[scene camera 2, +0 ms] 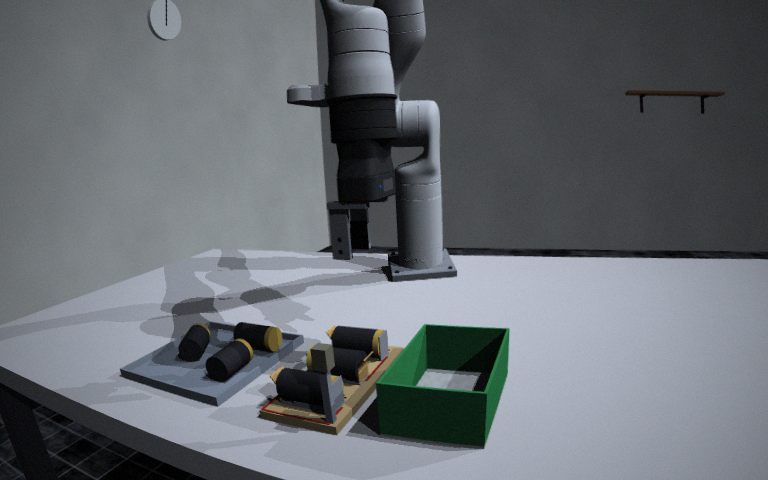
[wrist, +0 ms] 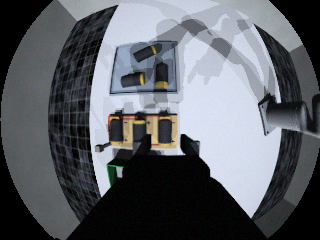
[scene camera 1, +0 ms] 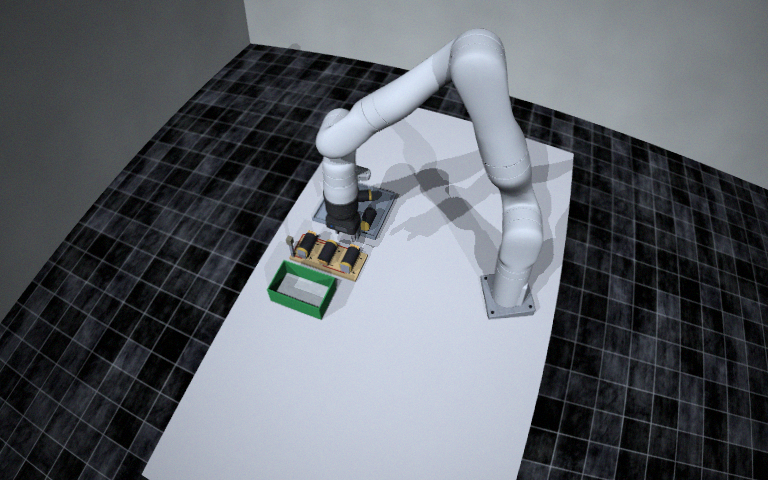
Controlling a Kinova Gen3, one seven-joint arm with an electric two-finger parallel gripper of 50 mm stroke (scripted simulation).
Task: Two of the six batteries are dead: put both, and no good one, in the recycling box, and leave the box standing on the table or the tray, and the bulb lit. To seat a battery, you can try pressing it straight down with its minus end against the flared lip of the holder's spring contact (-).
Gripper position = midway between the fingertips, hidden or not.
Observation:
In view: my gripper (scene camera 2: pixel 352 253) and a green recycling box (scene camera 2: pixel 451 359).
My gripper shows as well in the wrist view (wrist: pixel 165 141) and in scene camera 1 (scene camera 1: pixel 348 233).

